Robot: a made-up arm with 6 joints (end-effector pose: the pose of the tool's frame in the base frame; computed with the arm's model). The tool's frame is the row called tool.
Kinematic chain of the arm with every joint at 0, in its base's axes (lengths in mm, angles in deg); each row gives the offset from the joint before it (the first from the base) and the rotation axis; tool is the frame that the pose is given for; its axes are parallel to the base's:
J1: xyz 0 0 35.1 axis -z
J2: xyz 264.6 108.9 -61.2 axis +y
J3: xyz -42 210.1 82.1 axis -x
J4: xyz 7.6 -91 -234.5 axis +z
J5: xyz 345.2 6 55.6 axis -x
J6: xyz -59.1 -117.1 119 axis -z
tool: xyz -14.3 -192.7 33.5
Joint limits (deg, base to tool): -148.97..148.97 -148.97..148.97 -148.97..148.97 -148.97..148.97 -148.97..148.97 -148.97..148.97
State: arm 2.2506 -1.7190 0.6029 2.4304 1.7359 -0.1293
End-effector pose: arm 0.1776 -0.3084 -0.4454 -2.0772 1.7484 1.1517
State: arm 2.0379 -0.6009 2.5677 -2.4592 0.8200 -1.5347
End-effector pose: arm 0.7034 -0.1109 -0.0138 1.5910 -0.7039 1.4878
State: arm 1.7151 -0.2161 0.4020 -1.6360 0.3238 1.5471
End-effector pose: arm 0.1299 -0.1667 0.1043 0.3668 0.1795 1.2625
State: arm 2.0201 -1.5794 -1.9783 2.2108 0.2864 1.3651
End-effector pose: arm 0.2019 -0.2657 -0.0477 -0.6694 -1.7280 0.7135
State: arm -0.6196 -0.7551 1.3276 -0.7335 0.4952 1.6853
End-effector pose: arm -0.0466 0.3067 0.1674 0.2523 -1.9200 -2.1632
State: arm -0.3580 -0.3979 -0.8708 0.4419 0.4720 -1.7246
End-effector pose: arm 0.4056 0.5585 0.2788 -0.2226 -0.9334 2.3845
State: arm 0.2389 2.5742 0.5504 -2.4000 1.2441 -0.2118
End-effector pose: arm 0.6806 -0.0485 -0.2382 2.2688 -1.3781 -0.0816
